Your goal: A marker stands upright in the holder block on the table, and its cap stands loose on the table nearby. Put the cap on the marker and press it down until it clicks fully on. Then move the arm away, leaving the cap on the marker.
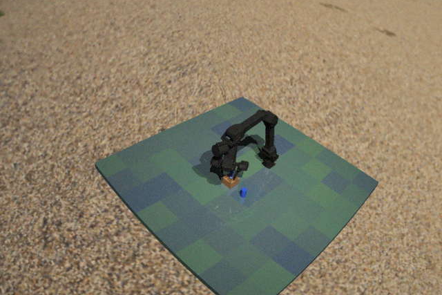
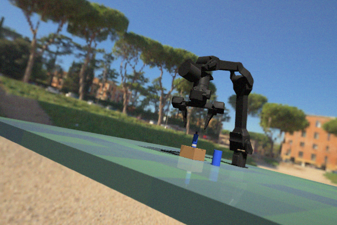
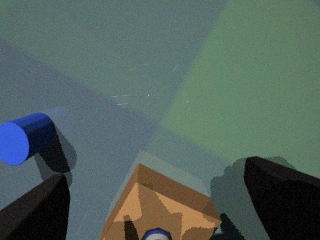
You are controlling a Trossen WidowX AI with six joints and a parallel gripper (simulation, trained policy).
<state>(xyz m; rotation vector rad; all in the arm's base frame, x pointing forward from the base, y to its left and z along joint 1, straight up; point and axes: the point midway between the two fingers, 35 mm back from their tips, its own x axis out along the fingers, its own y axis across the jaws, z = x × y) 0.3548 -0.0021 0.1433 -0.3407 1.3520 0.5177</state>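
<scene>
The blue cap is 5 cm behind my gripper tip, 8 cm to the left of it and 8 cm below it. Round my gripper tip: blue marker (6 cm behind, 4 cm to the right, 3 cm below); then tan holder block (6 cm behind, 4 cm to the right, 9 cm below).
</scene>
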